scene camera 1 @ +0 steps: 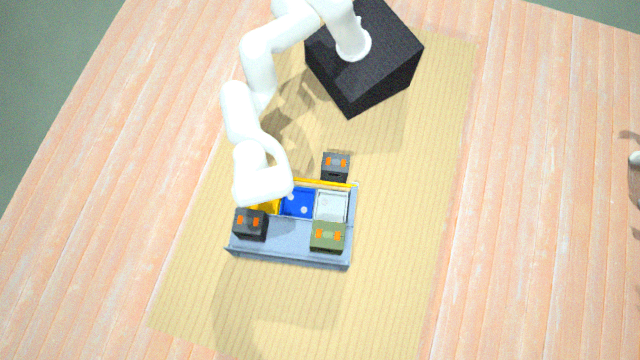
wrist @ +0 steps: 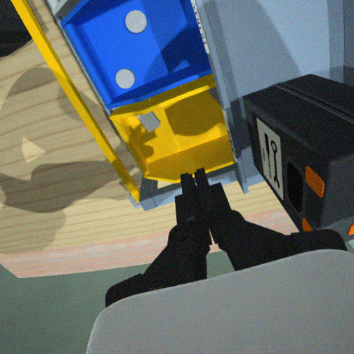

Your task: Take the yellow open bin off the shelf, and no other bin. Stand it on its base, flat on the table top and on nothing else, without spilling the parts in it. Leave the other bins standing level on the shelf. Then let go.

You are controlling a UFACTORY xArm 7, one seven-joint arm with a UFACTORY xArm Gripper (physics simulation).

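Pixels of known places: arm's base, link origin: (scene camera 1: 353, 45).
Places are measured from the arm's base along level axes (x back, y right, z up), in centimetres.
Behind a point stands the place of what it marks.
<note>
The yellow open bin (scene camera 1: 270, 206) @[x -57.6, y 21.8, z -16.7 cm] (wrist: 195, 155) stands in the shelf (scene camera 1: 290, 239) @[x -69.7, y 12.4, z -7.4 cm] at the end of the row, next to the blue bin (scene camera 1: 299, 202) @[x -54.9, y 12.1, z -16.7 cm] (wrist: 105, 55). A small grey part (wrist: 149, 122) lies inside it. The white bin (scene camera 1: 332, 206) @[x -54.9, y 0.6, z -16.7 cm] stands on the other side of the blue bin. My gripper (wrist: 197, 186) is shut and empty. In the wrist view its fingertips show at the yellow bin's outer end wall; their exact height over it is hard to judge. In the scene view the arm's wrist hides the gripper and part of the yellow bin.
A yellow rail (scene camera 1: 325, 183) @[x -48.8, y 3.9, z -11.2 cm] (wrist: 56, 67) runs along the shelf's side by the bins. A dark case (scene camera 1: 250, 230) @[x -70.8, y 23.0, z 4.6 cm] (wrist: 305, 135) stands on the shelf close to the yellow bin, and a green case (scene camera 1: 327, 243) @[x -71.2, y 1.0, z 2.1 cm] near the white bin. Another dark case (scene camera 1: 334, 171) @[x -46.5, y 1.4, z -4.7 cm] stands beyond the rail.
</note>
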